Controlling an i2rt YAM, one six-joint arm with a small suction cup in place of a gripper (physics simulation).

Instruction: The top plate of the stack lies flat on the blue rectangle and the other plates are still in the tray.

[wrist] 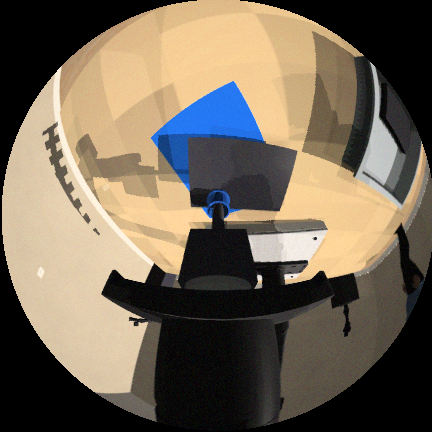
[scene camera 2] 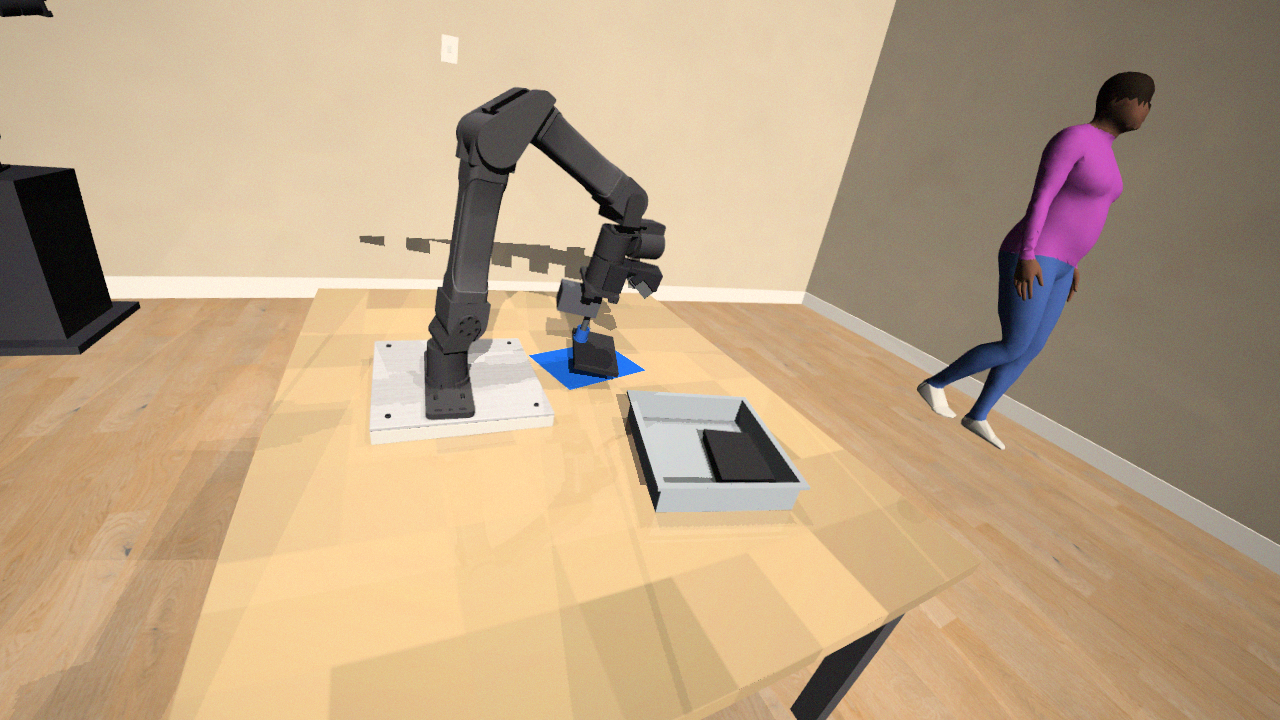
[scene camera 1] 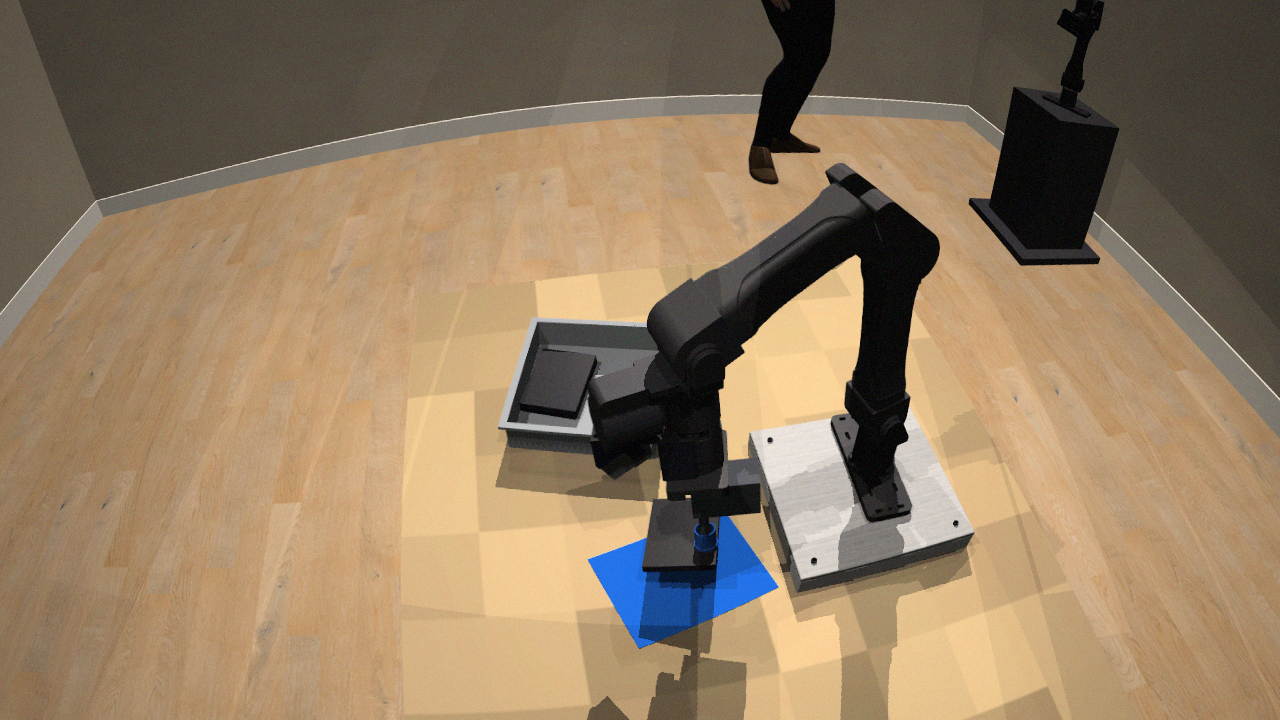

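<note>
I see my suction cup [scene camera 1: 703, 543], and there it is again as the suction cup [scene camera 2: 580, 336] and the suction cup [wrist: 216, 195]. A grey tray [scene camera 2: 667, 427] is here as well; I also find the tray [scene camera 1: 616, 344] and, through the wrist camera, the tray [wrist: 371, 150]. Then there is a blue rectangle [scene camera 1: 653, 605], and I can see the rectangle [wrist: 223, 112] too.
</note>
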